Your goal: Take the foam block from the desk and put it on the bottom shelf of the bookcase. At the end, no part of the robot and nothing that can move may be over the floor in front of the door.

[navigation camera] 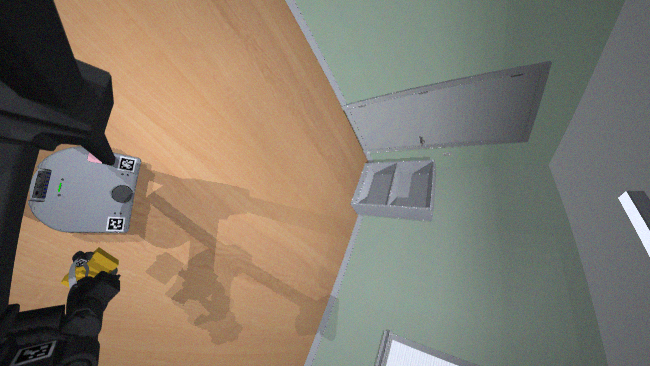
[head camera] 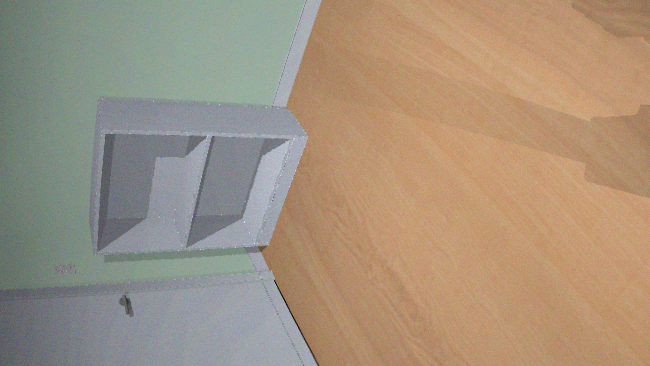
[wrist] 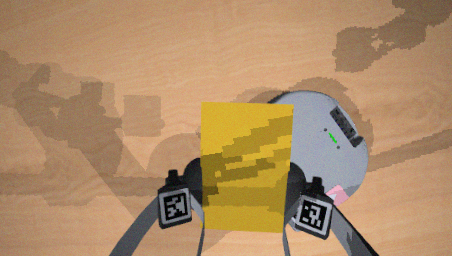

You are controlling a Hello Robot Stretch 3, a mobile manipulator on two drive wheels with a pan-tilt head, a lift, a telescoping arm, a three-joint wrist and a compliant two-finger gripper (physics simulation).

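Where they show: gripper, fingertip midpoint: [navigation camera: 98,264] [wrist: 243,178]; robot's base at its link origin: [navigation camera: 122,192].
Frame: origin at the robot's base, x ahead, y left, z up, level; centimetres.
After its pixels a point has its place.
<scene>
The yellow foam block [navigation camera: 104,259] @[x -1.0, y -14.7, z 59.2 cm] [wrist: 245,130] @[x -4.9, y -20.1, z 59.3 cm] is held between the two fingertips of my gripper [navigation camera: 95,268] @[x -2.2, y -16.8, z 56.3 cm] [wrist: 243,178] @[x -2.2, y -16.8, z 56.3 cm], above the floor beside my base. The grey bookcase [head camera: 195,118] @[x 240.1, y 6.9, z 58.6 cm] [navigation camera: 395,212] @[x 241.0, y 6.4, z 61.6 cm] stands against the green wall, apart from the gripper. It has two open compartments. Its bottom shelf [head camera: 265,185] @[x 256.8, y 43.2, z 10.1 cm] is at the floor end, on the right in the head view, and nothing shows on it. The grey door [head camera: 150,335] @[x 231.4, y 114.8, z 82.8 cm] [navigation camera: 450,115] @[x 220.9, y 120.6, z 127.8 cm] is in the adjoining wall, close beside the bookcase. The desk does not show in these views.
My base [navigation camera: 90,192] @[x -10.1, y -0.8, z 16.0 cm] [wrist: 320,130] @[x -17.6, y -3.6, z 16.0 cm] stands on the wooden floor [head camera: 450,225] @[x 124.1, y 36.0, z 0.1 cm] [navigation camera: 225,100] @[x 41.9, y 69.7, z 0.0 cm], well away from the bookcase and door. Shadows of the robot fall on the floor. A window [navigation camera: 415,356] @[x 190.4, y -130.1, z 109.5 cm] is in the wall beyond the bookcase. A skirting board [head camera: 296,55] @[x 242.9, y -30.1, z 3.8 cm] runs along the wall.
</scene>
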